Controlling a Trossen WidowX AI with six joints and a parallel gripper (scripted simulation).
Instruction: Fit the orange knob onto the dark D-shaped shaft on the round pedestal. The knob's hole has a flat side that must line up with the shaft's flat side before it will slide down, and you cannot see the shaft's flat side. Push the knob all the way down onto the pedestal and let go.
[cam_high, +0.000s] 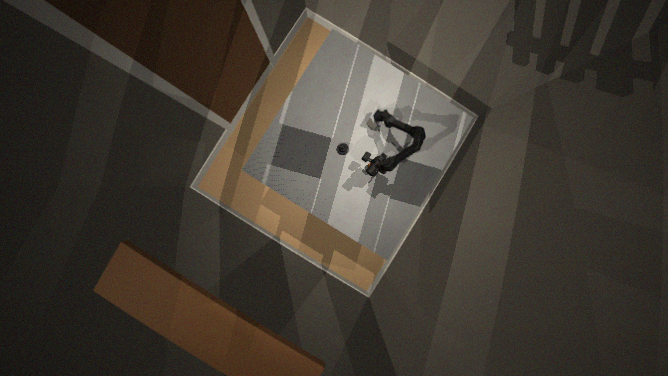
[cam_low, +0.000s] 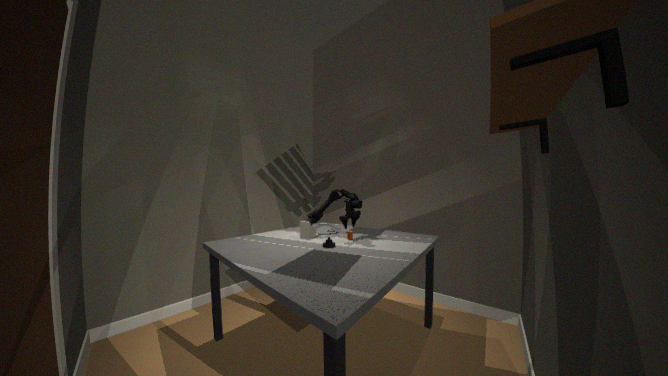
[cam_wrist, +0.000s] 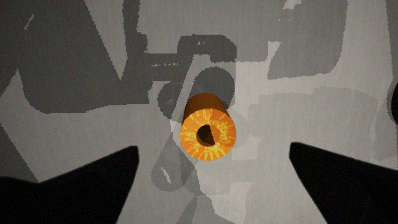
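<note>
My gripper tip is now 60 mm above the orange knob. The rest, counted from my gripper tip: dark round pedestal 20 mm ahead, 240 mm to the right, 60 mm below.
</note>
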